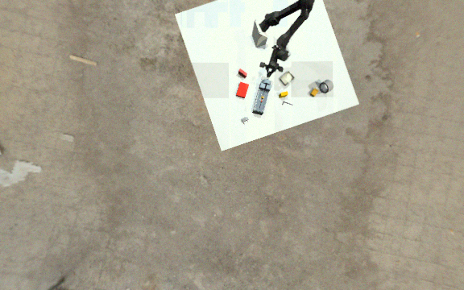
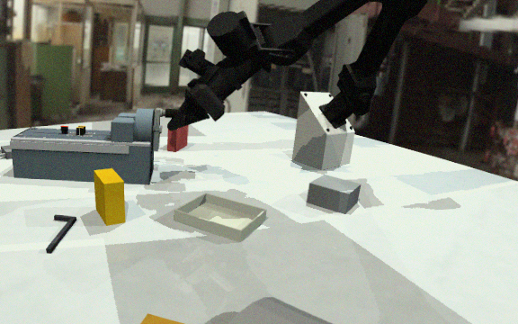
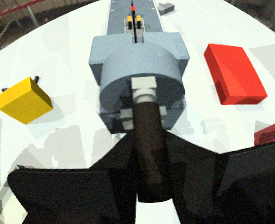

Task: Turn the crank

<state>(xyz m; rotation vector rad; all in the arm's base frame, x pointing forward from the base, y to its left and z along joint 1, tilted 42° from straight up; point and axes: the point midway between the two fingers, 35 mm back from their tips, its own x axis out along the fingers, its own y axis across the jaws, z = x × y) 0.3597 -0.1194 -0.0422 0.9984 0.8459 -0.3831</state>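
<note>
Now: gripper tip 1 cm past the dark crank handle, 1 cm to the right of it and 3 cm below it. Round my gripper tip: red pointer: 15 cm ahead, 13 cm to the right, 1 cm below; then shallow grey tray: 5 cm ahead, 19 cm to the left, 9 cm below; then yellow block: 17 cm ahead, 8 cm to the left, 6 cm below.
</note>
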